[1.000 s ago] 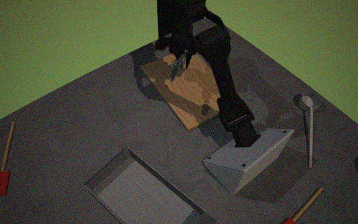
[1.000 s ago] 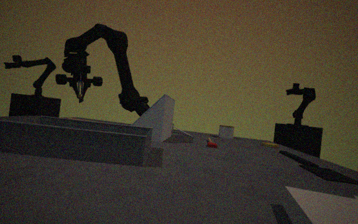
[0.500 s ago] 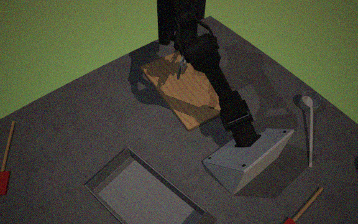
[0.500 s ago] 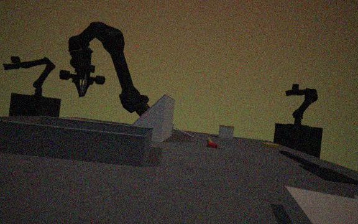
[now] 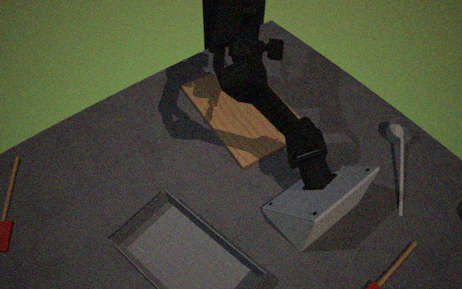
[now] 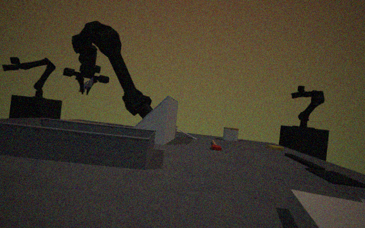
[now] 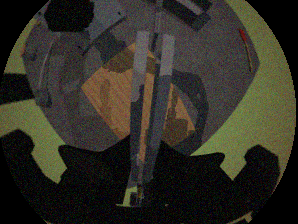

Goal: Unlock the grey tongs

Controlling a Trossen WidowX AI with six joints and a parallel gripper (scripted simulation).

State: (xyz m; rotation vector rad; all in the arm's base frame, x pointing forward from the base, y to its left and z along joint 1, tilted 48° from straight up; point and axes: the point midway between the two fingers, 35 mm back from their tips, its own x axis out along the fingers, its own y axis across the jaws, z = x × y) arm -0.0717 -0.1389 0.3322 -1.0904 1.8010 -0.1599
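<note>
Right now the wooden board is 14 cm below my gripper tip. Round my gripper tip: roasting tin (43 cm ahead, 25 cm to the left, 12 cm below); white cup (18 cm behind, 73 cm to the left, 12 cm below); red spatula (70 cm ahead, 17 cm to the right, 14 cm below).
</note>
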